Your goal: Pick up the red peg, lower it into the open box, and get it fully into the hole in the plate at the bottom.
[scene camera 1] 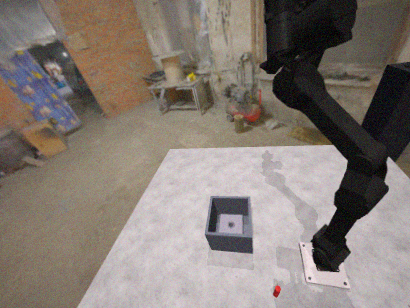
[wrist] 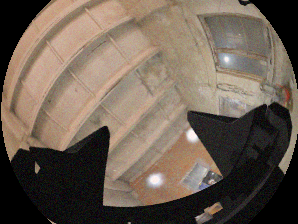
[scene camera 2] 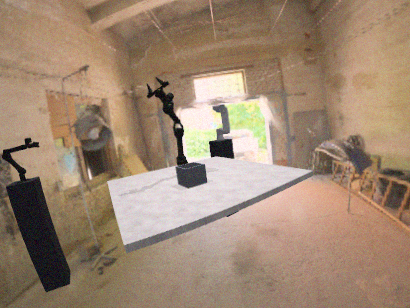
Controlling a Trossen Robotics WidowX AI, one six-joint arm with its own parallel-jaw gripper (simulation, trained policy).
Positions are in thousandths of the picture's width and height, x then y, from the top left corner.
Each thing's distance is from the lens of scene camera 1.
grey box (scene camera 1: 560,667): 72 cm
